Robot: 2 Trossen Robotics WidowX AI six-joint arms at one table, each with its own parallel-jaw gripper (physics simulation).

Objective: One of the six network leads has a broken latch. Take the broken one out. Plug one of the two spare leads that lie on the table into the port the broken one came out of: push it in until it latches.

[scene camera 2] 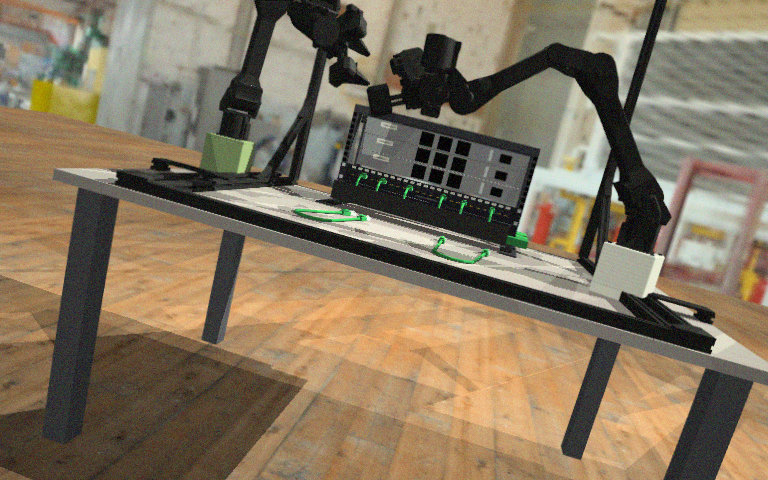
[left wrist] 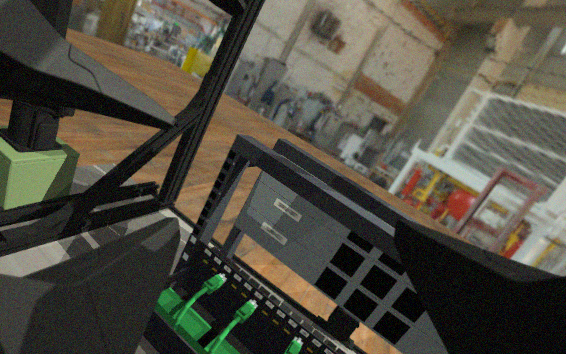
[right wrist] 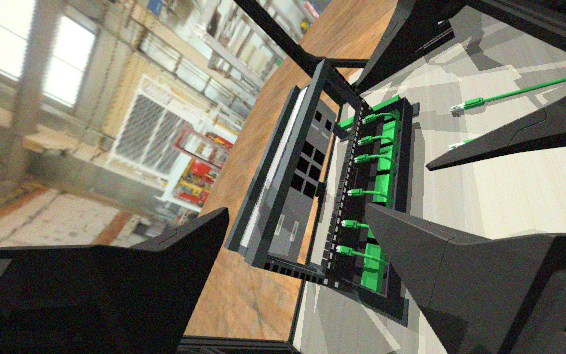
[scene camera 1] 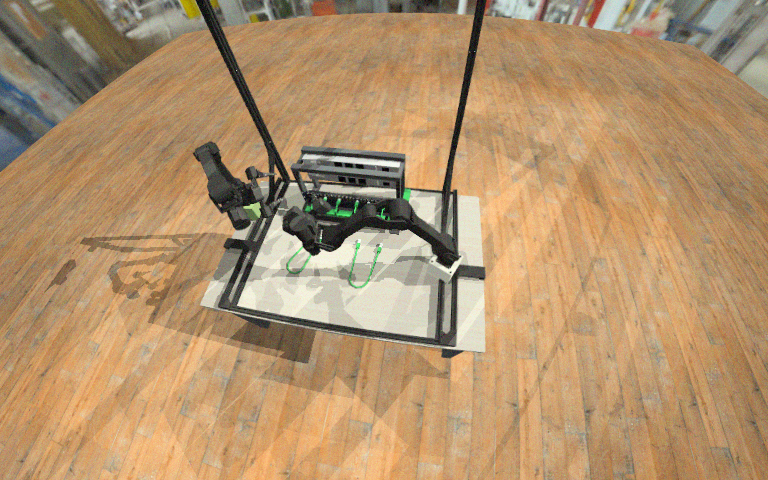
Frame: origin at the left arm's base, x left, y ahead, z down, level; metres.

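Where they show: left gripper, fingertip midpoint: (scene camera 2: 400,95) (left wrist: 289,229) (right wrist: 387,122) (scene camera 1: 303,200); right gripper, fingertip midpoint: (scene camera 2: 368,69) (left wrist: 210,61) (right wrist: 296,211) (scene camera 1: 280,185); left arm's base, link origin: (scene camera 2: 635,249) (scene camera 1: 446,258); right arm's base, link origin: (scene camera 2: 232,137) (left wrist: 29,140).
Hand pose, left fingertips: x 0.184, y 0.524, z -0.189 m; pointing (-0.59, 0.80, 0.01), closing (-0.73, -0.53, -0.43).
Note:
Things, the pixels of their top centre, and the offset from my left fingertips. "spot": a spot on its surface instead. Level surfaces: height alone.
- black patch panel, top centre: (scene camera 2: 422,202) (right wrist: 375,177) (scene camera 1: 346,210) dx -0.167, dy -0.020, dz +0.227 m
- spare lead, surface spot: (scene camera 2: 460,262) (scene camera 1: 361,287) spot: dx +0.076, dy -0.289, dz +0.291 m
- grey rack frame, top centre: (left wrist: 418,245) (right wrist: 289,139) (scene camera 2: 446,126) (scene camera 1: 343,167) dx -0.234, dy +0.011, dz +0.029 m
- ported faceplate, surface spot: (scene camera 2: 390,141) spot: dx -0.225, dy +0.166, dz +0.100 m
- table, surface height: dz +0.292 m
Six green leads, among them (scene camera 2: 407,191) (right wrist: 356,192) (left wrist: 245,310), sit in a row in the black patch panel (scene camera 2: 424,217); the broken latch cannot be made out. One spare lead (scene camera 1: 362,286) (scene camera 2: 460,262) lies as a U on the table. The other spare lead (scene camera 1: 290,268) (scene camera 2: 322,219) lies farther left, partly hidden by the left arm in scene camera 1. My left gripper (left wrist: 289,229) (right wrist: 387,122) is open and empty, in front of and above the panel. My right gripper (right wrist: 296,211) (scene camera 2: 368,69) (scene camera 1: 275,188) is open and empty, high at the panel's left.
A grey rack frame (scene camera 1: 351,150) (left wrist: 320,187) with a ported faceplate (scene camera 2: 390,141) stands over the panel. A green block (scene camera 2: 517,240) is at the panel's right end. Black upright posts (scene camera 1: 246,93) (scene camera 1: 465,93) rise at both back corners. The left arm spans over the table (scene camera 1: 390,316).

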